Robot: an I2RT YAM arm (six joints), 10 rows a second.
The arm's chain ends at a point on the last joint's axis. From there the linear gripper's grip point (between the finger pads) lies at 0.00 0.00 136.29 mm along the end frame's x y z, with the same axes.
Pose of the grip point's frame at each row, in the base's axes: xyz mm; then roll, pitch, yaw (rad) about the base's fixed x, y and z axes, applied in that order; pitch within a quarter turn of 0, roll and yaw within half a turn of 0:
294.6, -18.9, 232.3, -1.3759, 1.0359, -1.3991
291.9, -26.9, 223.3, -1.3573, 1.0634, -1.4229
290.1, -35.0, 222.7, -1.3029, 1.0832, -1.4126
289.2, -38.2, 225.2, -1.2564, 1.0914, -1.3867
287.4, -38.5, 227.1, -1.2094, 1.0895, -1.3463
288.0, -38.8, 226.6, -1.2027, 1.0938, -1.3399
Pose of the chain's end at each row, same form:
159.0, -19.4, 218.8, -1.3759, 1.0359, -1.3991
156.4, -21.6, 209.3, -1.3573, 1.0634, -1.4229
155.3, -24.2, 205.8, -1.3029, 1.0832, -1.4126
154.9, -25.2, 205.8, -1.2564, 1.0914, -1.3867
153.6, -25.2, 204.8, -1.2094, 1.0895, -1.3463
154.2, -25.5, 204.1, -1.2027, 1.0938, -1.3399

